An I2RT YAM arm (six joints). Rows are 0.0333 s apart.
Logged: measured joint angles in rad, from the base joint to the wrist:
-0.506, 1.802, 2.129, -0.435, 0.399, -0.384
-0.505, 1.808, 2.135, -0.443, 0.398, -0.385
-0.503, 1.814, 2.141, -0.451, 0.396, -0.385
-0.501, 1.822, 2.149, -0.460, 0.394, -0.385
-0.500, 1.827, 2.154, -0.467, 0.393, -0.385
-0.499, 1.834, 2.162, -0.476, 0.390, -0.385
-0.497, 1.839, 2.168, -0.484, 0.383, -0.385
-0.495, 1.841, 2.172, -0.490, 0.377, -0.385
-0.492, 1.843, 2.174, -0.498, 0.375, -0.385
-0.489, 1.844, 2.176, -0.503, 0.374, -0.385
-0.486, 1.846, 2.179, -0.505, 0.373, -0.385
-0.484, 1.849, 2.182, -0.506, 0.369, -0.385
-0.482, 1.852, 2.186, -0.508, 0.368, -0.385
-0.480, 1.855, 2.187, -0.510, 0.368, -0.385
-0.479, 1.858, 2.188, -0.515, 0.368, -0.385
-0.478, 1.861, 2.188, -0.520, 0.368, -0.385
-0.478, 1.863, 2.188, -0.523, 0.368, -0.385
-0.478, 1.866, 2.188, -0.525, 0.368, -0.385
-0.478, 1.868, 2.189, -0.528, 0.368, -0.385
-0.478, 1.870, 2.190, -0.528, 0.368, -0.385
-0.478, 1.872, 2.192, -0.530, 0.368, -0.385
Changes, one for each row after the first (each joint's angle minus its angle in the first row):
0.001, 0.006, 0.006, -0.008, -0.001, -0.001
0.003, 0.012, 0.012, -0.016, -0.003, -0.001
0.005, 0.020, 0.020, -0.025, -0.005, -0.001
0.006, 0.025, 0.025, -0.032, -0.006, -0.001
0.007, 0.032, 0.033, -0.041, -0.009, -0.001
0.009, 0.037, 0.039, -0.049, -0.016, -0.001
0.011, 0.039, 0.043, -0.055, -0.022, -0.001
0.014, 0.041, 0.045, -0.063, -0.024, -0.001
0.017, 0.042, 0.047, -0.068, -0.025, -0.001
0.020, 0.044, 0.050, -0.070, -0.026, -0.001
0.022, 0.047, 0.053, -0.071, -0.030, -0.001
0.024, 0.050, 0.057, -0.073, -0.031, -0.001
0.026, 0.053, 0.058, -0.075, -0.031, -0.001
0.027, 0.056, 0.059, -0.080, -0.031, -0.001
0.028, 0.059, 0.059, -0.085, -0.031, -0.001
0.028, 0.061, 0.059, -0.088, -0.031, -0.001
0.028, 0.064, 0.059, -0.090, -0.031, -0.001
0.028, 0.066, 0.060, -0.093, -0.031, -0.001
0.028, 0.068, 0.061, -0.093, -0.031, -0.001
0.028, 0.070, 0.063, -0.095, -0.031, -0.001

